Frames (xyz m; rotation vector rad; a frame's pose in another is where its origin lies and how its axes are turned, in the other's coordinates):
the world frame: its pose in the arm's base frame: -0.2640 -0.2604 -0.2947 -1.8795 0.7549 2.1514
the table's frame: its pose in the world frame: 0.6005 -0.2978 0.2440 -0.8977 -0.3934 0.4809
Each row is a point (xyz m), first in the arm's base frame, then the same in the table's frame.
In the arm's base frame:
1: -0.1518 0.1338 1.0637
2: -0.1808 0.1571 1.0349
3: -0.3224 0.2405 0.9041
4: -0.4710 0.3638 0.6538
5: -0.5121 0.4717 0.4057
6: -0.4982 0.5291 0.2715
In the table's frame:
1: -1.5250 0.6432 1.1626
2: -1.5046 0.6010 1.1585
3: -1.3944 0.4224 1.1507
4: -1.2254 0.1721 1.0573
5: -1.1039 -0.0105 0.8936
6: -1.0560 -0.0900 0.7801

